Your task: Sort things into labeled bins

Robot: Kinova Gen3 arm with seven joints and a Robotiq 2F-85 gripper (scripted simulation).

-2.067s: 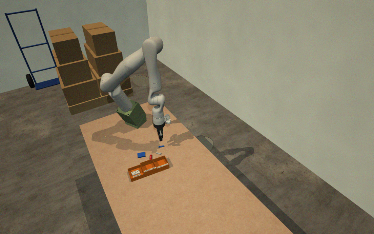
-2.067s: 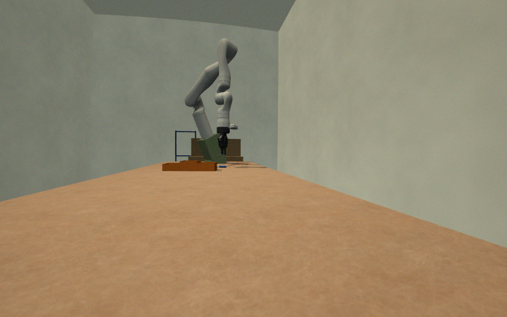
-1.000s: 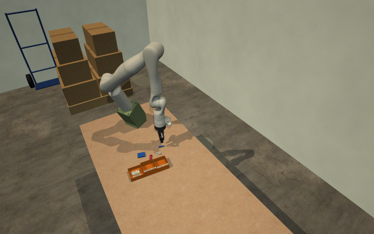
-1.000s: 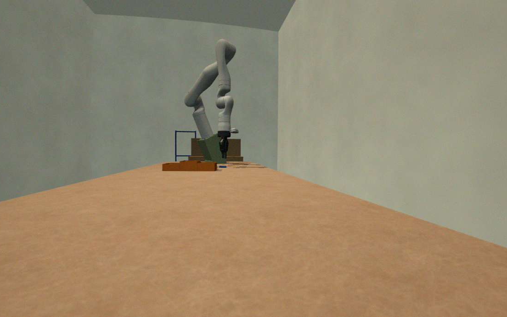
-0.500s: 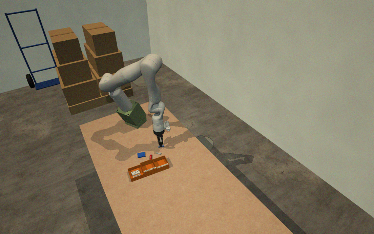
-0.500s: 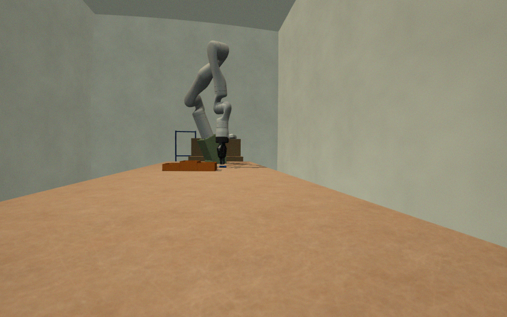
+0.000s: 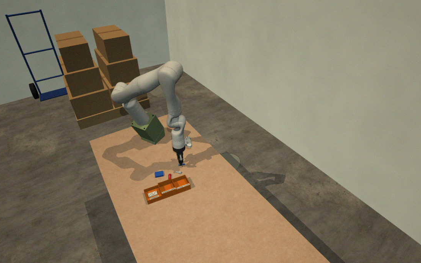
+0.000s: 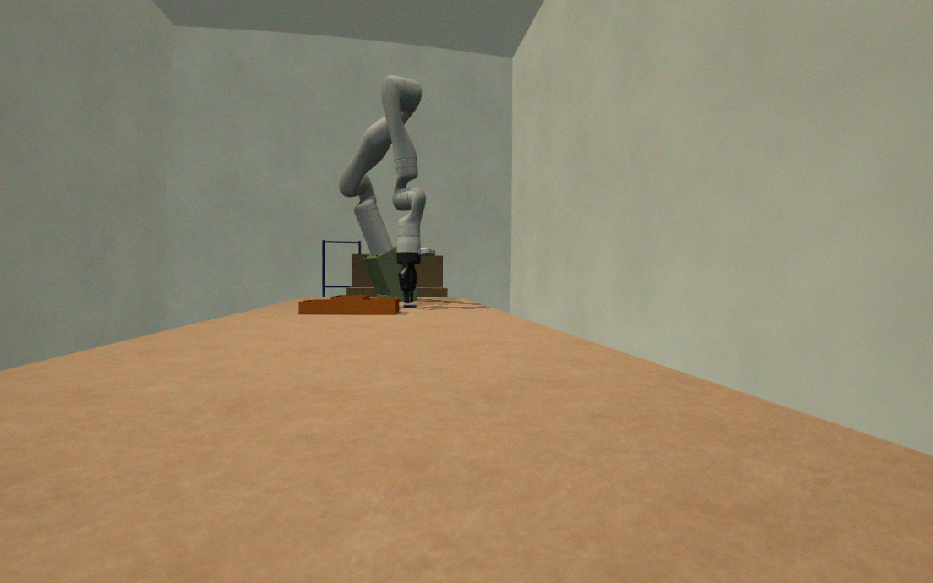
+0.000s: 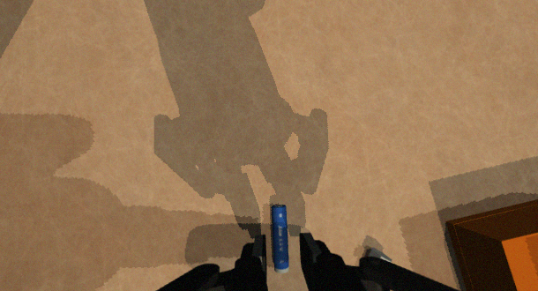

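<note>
Right now my hand is 3 cm above the thin blue stick-like thing. From my hand the other things lie so: grey bolt 5 cm ahead, 4 cm to the right, 3 cm below; then red battery 6 cm ahead, 10 cm to the right, 3 cm below; then blue block 15 cm to the right, 3 cm below.
</note>
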